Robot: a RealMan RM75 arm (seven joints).
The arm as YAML. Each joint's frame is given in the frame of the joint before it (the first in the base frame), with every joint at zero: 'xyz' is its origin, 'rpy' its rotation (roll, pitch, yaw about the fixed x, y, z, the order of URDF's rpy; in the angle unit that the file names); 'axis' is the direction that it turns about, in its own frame. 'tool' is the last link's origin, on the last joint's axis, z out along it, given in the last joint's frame.
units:
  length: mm
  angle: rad
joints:
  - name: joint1
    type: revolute
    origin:
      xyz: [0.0, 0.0, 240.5]
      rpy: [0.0, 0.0, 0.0]
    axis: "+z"
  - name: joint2
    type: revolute
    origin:
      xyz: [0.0, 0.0, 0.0]
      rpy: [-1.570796, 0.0, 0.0]
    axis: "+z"
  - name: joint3
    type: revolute
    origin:
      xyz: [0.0, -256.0, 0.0]
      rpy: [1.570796, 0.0, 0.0]
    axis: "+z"
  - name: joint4
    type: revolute
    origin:
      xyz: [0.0, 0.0, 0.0]
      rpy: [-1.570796, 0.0, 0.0]
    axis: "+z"
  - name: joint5
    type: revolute
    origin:
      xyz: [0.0, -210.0, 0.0]
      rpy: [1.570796, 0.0, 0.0]
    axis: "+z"
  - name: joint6
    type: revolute
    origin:
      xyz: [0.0, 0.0, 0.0]
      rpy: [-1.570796, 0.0, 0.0]
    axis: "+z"
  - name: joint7
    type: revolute
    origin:
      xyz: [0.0, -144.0, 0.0]
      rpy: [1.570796, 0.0, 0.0]
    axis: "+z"
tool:
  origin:
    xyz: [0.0, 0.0, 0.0]
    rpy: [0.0, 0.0, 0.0]
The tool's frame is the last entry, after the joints.
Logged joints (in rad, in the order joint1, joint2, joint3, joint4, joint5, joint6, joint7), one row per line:
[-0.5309, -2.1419, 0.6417, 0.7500, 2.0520, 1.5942, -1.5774]
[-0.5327, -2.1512, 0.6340, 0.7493, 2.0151, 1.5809, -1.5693]
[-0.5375, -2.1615, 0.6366, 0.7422, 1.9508, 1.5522, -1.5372]
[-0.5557, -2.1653, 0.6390, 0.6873, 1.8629, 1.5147, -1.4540]
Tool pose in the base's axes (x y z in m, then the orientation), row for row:
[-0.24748, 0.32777, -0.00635, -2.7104, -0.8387, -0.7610]
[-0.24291, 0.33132, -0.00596, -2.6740, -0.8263, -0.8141]
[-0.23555, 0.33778, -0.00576, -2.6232, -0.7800, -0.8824]
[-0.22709, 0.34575, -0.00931, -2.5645, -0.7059, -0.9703]
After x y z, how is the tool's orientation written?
As a rotation vector, in radians.
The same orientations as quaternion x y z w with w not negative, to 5 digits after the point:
[-0.91789, -0.28403, -0.25772, 0.10188]
[-0.91151, -0.28167, -0.27751, 0.11317]
[-0.90421, -0.26886, -0.30416, 0.13268]
[-0.89488, -0.24632, -0.33859, 0.15451]

